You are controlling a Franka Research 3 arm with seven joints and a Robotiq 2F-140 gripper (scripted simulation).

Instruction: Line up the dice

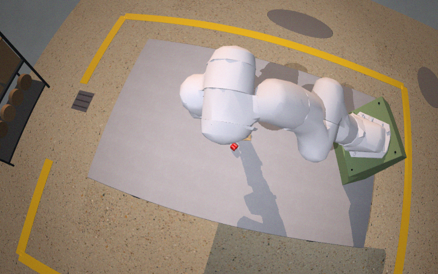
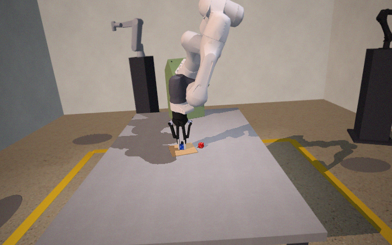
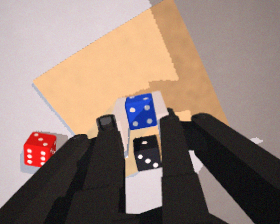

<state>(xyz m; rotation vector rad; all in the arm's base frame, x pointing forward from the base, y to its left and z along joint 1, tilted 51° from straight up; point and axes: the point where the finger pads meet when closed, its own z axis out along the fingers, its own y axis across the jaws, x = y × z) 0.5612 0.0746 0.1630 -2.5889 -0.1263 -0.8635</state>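
The blue die is 2 cm below my hand. Round my hand: red die (9 cm to the left, 6 cm behind, 3 cm below); then tan mat (4 cm below); then black die (5 cm behind, 2 cm below, 1 cm to the right).
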